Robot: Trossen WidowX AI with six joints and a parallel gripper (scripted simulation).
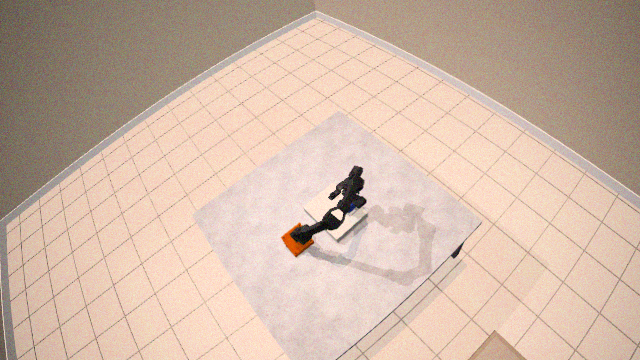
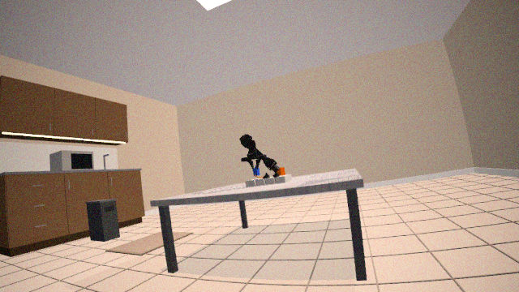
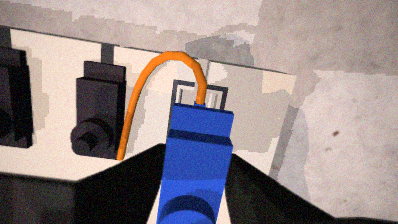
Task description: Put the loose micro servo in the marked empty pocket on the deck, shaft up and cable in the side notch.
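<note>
My gripper tip is now 12 cm past the cream deck, 8 cm to the right of it and 10 cm above it.
</note>
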